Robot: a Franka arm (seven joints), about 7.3 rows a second.
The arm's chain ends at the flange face. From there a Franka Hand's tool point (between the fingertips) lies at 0.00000 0.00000 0.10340 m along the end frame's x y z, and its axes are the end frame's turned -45 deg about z.
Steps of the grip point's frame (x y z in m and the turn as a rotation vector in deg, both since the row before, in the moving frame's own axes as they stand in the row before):
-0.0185 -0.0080 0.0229 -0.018 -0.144 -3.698
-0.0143 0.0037 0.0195 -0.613 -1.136 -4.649
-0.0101 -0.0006 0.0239 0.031 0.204 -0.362
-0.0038 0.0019 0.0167 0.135 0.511 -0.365
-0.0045 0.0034 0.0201 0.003 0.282 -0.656
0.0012 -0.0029 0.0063 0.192 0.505 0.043
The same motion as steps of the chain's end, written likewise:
-0.0186 0.0072 0.0229 -0.115 -0.089 -3.698
-0.0069 0.0105 0.0195 -1.237 -0.370 -4.649
-0.0078 0.0070 0.0239 0.166 0.122 -0.362
-0.0018 0.0049 0.0167 0.457 0.266 -0.365
-0.0011 0.0060 0.0201 0.202 0.197 -0.656
-0.0016 -0.0020 0.0063 0.493 0.221 0.043

